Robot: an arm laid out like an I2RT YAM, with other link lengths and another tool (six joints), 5 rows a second.
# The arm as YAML. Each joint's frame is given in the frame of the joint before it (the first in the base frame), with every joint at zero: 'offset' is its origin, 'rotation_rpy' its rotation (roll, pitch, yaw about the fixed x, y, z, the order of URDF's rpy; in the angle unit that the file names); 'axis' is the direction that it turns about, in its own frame. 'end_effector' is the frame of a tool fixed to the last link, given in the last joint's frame.
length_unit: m
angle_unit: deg
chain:
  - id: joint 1
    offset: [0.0, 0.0, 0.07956]
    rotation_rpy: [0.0, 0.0, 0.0]
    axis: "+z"
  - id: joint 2
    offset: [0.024, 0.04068, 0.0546]
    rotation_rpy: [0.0, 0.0, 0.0]
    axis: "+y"
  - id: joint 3
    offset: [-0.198, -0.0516, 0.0]
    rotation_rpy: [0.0, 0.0, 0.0]
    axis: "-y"
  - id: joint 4
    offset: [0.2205, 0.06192, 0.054]
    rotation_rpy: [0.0, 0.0, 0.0]
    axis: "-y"
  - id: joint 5
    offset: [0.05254, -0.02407, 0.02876]
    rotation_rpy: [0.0, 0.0, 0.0]
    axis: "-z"
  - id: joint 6
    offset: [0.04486, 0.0, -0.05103]
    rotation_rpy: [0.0, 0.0, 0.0]
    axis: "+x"
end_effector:
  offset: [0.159, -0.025, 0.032]
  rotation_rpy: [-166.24, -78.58, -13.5]
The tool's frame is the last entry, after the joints.
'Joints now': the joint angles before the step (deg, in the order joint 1, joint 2, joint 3, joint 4, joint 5, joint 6). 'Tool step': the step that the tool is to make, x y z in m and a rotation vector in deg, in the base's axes. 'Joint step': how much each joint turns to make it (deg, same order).
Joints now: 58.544, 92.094, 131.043, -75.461, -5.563, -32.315
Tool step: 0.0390, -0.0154, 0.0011, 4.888, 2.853, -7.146
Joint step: -7.145, -4.086, -8.070, 6.870, -2.948, 4.241
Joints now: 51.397, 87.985, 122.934, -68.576, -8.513, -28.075
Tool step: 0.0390, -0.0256, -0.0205, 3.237, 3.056, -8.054
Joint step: -7.284, -6.637, -14.472, 8.862, -1.776, 4.193
